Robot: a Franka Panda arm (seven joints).
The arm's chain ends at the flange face. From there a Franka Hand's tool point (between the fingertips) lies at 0.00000 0.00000 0.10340 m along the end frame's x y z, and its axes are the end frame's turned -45 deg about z.
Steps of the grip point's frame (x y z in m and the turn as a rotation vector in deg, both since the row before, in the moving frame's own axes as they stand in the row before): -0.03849 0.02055 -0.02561 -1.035 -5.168 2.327; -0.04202 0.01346 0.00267 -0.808 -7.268 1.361; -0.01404 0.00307 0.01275 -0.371 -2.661 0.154; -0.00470 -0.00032 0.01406 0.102 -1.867 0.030; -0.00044 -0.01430 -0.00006 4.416 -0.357 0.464
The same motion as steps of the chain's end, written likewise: -0.00726 0.03395 -0.02517 -4.386 -2.922 2.327; -0.01185 0.02905 0.00351 -5.711 -4.568 1.361; -0.00483 0.00823 0.01286 -2.144 -1.619 0.154; -0.00104 0.00085 0.01412 -1.248 -1.392 0.030; -0.00436 -0.00460 0.00025 2.870 -3.375 0.464
